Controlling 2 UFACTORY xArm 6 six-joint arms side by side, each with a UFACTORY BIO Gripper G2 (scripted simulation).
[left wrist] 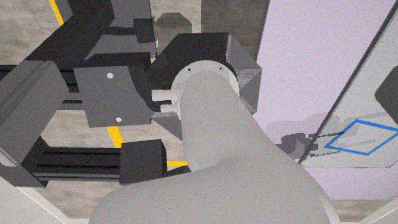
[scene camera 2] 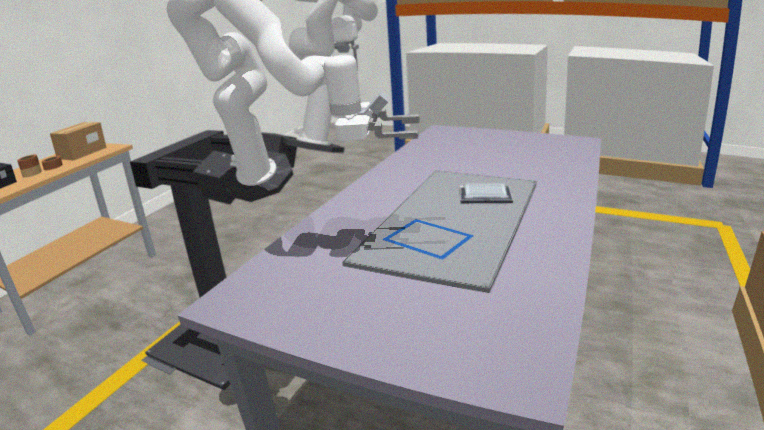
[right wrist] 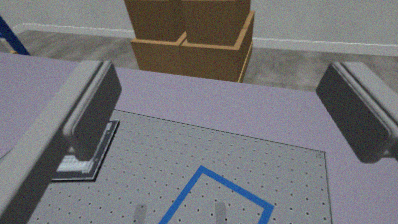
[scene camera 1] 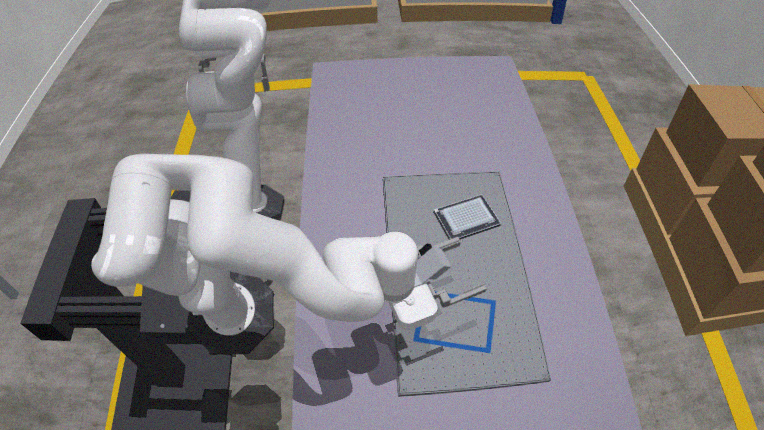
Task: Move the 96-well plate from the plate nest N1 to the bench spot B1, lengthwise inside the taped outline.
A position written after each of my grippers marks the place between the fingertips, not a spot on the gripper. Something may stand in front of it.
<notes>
In view: my right gripper (scene camera 1: 471, 263), a clear 96-well plate (scene camera 1: 478, 214) and a dark plate nest N1 (right wrist: 74, 174).
My right gripper shows as well in scene camera 2 (scene camera 2: 418, 126). The left wrist view does not show the clear 96-well plate: it is out of frame.
</notes>
